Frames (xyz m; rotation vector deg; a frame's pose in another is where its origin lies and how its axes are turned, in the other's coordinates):
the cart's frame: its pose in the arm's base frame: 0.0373 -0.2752 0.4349 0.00 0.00 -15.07
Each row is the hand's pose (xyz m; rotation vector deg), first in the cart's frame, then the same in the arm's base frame.
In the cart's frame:
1: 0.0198 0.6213 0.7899 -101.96 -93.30 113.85
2: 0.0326 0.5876 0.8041 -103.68 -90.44 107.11
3: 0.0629 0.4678 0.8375 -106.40 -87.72 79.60
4: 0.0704 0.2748 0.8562 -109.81 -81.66 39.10
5: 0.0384 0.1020 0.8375 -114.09 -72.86 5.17
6: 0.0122 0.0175 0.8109 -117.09 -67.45 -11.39
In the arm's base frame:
1: 0.2180 0.3196 1.2248 -107.71 -75.21 107.10
2: 0.2216 0.2837 1.2390 -109.37 -72.57 100.23
3: 0.2197 0.1602 1.2724 -113.13 -70.61 72.61
4: 0.1767 -0.0282 1.2911 -117.77 -65.55 31.91
5: 0.1009 -0.1867 1.2724 -122.58 -57.23 -2.15
6: 0.0536 -0.2615 1.2458 -125.72 -51.84 -18.67

